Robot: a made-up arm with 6 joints.
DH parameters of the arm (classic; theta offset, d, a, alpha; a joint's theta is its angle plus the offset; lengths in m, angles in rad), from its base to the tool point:
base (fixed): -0.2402 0 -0.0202 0
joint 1: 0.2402 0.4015 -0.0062 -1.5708
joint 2: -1.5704 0 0.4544 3.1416
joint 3: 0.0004 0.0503 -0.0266 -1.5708
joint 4: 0 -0.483 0.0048 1.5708
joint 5: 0 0.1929 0.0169 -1.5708
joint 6: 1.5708 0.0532 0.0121 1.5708
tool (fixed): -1.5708 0.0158 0 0
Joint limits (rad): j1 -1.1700..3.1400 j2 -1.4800..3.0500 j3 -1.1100..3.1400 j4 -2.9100..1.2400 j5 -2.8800..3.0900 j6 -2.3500..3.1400
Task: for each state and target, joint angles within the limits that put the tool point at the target. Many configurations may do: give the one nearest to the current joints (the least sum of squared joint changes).
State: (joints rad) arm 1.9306 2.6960 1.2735 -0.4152 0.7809 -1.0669
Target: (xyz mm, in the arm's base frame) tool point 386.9 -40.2 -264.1
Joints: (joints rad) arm 2.4430 3.0341 0.6872 -0.4620 0.7804 -1.0880
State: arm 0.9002 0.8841 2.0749 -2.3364 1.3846 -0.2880
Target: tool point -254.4 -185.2 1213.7
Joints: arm 1.0900 0.0199 2.5016 -2.4538 1.4325 -0.2698
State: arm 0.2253 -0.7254 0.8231 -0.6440 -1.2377 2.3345
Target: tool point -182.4 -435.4 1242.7
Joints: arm 0.6672 -0.6163 1.3673 -0.5062 -1.6351 2.3677
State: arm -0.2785 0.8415 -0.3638 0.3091 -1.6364 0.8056
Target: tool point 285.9 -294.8 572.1
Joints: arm -0.2859 -0.0696 -0.8205 0.2695 -1.4882 0.8672
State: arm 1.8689 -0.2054 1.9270 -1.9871 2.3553 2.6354
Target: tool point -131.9 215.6 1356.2
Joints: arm 1.8215 0.0022 1.4893 -1.9603 2.2444 2.6344
